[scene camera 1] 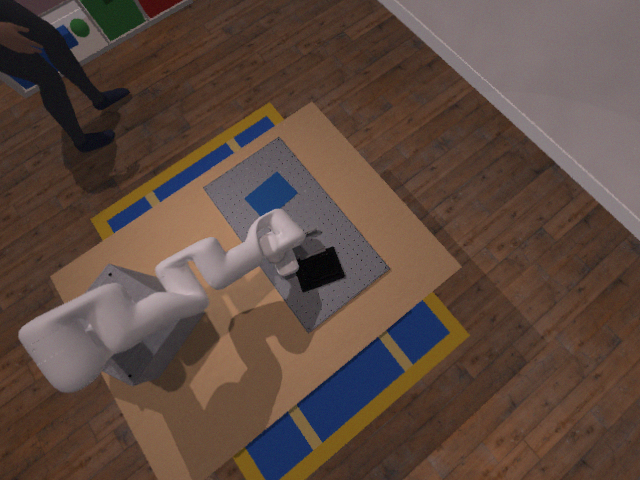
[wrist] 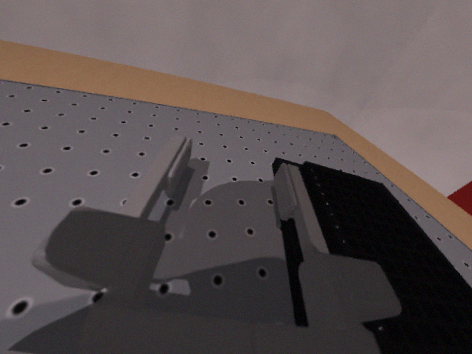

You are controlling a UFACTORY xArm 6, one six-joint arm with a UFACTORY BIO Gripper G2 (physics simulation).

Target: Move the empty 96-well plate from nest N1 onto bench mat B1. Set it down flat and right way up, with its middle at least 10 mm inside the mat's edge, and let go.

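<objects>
I can see a black 96-well plate in scene camera 1, and the wrist view has the plate too. The spot on the plate (scene camera 1: 321, 267) is the same spot as the one on the plate (wrist: 370, 218).
</objects>
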